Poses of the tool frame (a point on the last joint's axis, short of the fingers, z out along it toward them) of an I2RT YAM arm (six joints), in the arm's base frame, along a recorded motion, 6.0 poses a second.
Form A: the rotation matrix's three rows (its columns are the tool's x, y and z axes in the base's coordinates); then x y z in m. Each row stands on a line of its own.
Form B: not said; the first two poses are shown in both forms.
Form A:
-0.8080 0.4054 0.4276
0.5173 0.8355 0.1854
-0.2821 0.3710 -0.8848
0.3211 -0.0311 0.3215
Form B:
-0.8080 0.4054 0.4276 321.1
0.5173 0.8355 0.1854 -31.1
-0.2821 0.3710 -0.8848 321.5
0 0 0 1

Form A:
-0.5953 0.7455 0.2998
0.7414 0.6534 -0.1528
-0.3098 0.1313 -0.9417
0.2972 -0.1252 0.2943
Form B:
-0.5953 0.7455 0.2998 297.2
0.7414 0.6534 -0.1528 -125.2
-0.3098 0.1313 -0.9417 294.3
0 0 0 1

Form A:
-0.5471 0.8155 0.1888
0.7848 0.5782 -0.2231
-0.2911 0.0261 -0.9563
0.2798 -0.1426 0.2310
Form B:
-0.5471 0.8155 0.1888 279.8
0.7848 0.5782 -0.2231 -142.6
-0.2911 0.0261 -0.9563 231.0
0 0 0 1

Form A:
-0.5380 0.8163 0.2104
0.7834 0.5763 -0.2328
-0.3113 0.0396 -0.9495
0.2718 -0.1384 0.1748
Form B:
-0.5380 0.8163 0.2104 271.8
0.7834 0.5763 -0.2328 -138.4
-0.3113 0.0396 -0.9495 174.8
0 0 0 1

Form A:
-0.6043 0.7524 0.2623
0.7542 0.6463 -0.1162
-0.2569 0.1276 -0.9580
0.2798 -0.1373 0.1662
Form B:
-0.6043 0.7524 0.2623 279.8
0.7542 0.6463 -0.1162 -137.3
-0.2569 0.1276 -0.9580 166.2
0 0 0 1

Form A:
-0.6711 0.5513 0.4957
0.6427 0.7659 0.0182
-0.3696 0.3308 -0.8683
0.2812 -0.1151 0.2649
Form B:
-0.6711 0.5513 0.4957 281.2
0.6427 0.7659 0.0182 -115.1
-0.3696 0.3308 -0.8683 264.9
0 0 0 1

